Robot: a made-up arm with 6 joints. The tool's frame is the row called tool.
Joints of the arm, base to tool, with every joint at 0 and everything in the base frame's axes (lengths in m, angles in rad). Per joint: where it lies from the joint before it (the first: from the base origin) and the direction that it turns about. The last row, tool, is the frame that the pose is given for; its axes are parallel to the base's.
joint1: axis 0 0 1 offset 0.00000 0.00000 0.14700
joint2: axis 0 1 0 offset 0.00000 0.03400 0.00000
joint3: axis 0 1 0 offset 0.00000 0.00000 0.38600
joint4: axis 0 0 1 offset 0.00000 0.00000 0.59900
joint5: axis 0 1 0 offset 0.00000 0.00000 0.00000
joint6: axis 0 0 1 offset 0.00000 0.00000 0.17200
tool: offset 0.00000 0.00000 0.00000
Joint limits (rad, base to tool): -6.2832..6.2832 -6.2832..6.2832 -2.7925..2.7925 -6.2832..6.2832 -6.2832..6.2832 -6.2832..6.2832
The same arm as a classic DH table. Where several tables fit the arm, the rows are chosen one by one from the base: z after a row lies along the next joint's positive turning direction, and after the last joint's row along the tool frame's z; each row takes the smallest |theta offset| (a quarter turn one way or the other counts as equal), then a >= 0, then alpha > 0; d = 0 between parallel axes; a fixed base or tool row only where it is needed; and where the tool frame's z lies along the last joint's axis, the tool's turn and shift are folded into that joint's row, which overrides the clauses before.
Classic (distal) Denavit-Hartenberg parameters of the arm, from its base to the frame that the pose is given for. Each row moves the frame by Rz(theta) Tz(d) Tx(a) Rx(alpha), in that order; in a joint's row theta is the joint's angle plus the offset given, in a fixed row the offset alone. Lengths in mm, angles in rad.
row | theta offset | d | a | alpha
joint1 | 0 | 147 | 0 | -1.5708
joint2 | -1.5708 | 0 | 386 | 0
joint3 | 1.5708 | 34 | 0 | 1.5708
joint4 | 0 | 599 | 0 | -1.5708
joint5 | 0 | 0 | 0 | 1.5708
joint6 | 0 | 172 | 0 | 0
Joint limits (rad, base to tool): -6.2832..6.2832 -6.2832..6.2832 -2.7925..2.7925 -6.2832..6.2832 -6.2832..6.2832 -6.2832..6.2832

